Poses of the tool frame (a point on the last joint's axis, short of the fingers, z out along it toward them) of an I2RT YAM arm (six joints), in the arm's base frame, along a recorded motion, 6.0 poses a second.
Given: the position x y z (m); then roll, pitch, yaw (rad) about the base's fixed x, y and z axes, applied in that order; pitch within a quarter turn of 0, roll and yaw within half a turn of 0.
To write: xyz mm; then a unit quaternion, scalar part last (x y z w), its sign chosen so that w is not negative. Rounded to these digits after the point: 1 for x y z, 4 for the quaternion.
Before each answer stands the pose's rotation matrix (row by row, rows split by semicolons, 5 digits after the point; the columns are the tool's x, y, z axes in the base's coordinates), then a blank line. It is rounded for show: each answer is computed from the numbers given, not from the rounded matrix.
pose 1, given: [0.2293 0.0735 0.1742 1.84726 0.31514 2.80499]
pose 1, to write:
-0.89740 -0.19129 0.39760; 0.31402 0.35612 0.88010; -0.30995 0.91465 -0.25951

[229.3 73.5 174.2 0.0387 0.7926 0.5661 0.2232]
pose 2, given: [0.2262 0.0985 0.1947 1.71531 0.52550 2.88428]
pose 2, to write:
-0.83659 -0.44342 0.32169; 0.22015 0.26560 0.93861; -0.50165 0.85606 -0.12458

[226.2 98.5 194.7 -0.0748 0.7461 0.6013 0.2759]
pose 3, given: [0.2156 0.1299 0.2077 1.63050 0.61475 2.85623]
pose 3, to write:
-0.78388 -0.53565 0.31403; 0.22997 0.21933 0.94816; -0.57675 0.81546 -0.04874

[215.6 129.9 207.7 -0.1067 0.7162 0.6156 0.3109]
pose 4, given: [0.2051 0.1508 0.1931 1.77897 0.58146 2.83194]
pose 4, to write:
-0.79592 -0.44885 0.40626; 0.25465 0.36060 0.89729; -0.54924 0.81762 -0.17271

[205.1 150.8 193.1 -0.0636 0.7631 0.5618 0.3130]
